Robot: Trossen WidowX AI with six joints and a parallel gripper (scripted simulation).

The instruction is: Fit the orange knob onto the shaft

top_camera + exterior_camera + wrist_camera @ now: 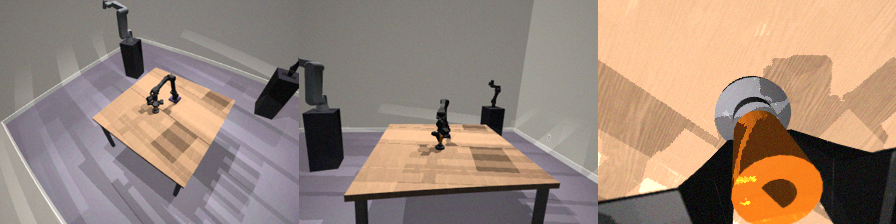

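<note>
Now: gripper tip 2 cm below the orange knob. Also, from my gripper tip: dark D-shaped shaft: 4 cm below.
</note>
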